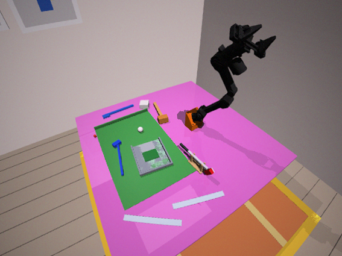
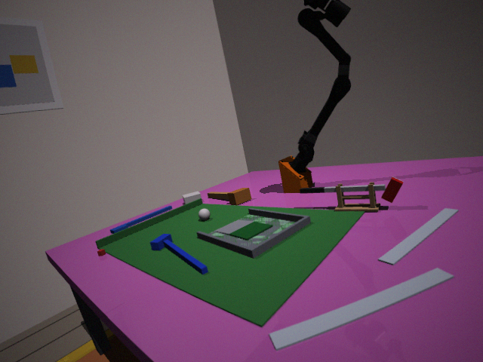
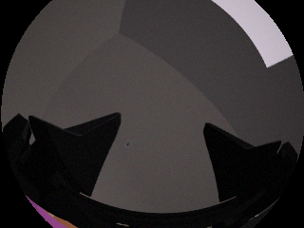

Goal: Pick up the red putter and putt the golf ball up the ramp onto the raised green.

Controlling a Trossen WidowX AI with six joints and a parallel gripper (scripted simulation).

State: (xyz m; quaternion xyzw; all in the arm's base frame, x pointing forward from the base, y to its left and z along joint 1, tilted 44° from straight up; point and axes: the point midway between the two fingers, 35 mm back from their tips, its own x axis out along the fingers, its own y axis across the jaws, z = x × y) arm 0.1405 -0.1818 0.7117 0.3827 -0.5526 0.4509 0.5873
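Right now my gripper tip is 170 mm short of the red putter, 60 mm to the left of it and 710 mm above it. From my gripper tip the other things lie so: wooden stand (170 mm ahead, 50 mm to the right, 740 mm below); then white golf ball (410 mm ahead, 500 mm to the right, 750 mm below); then blue putter (620 mm ahead, 320 mm to the right, 760 mm below).
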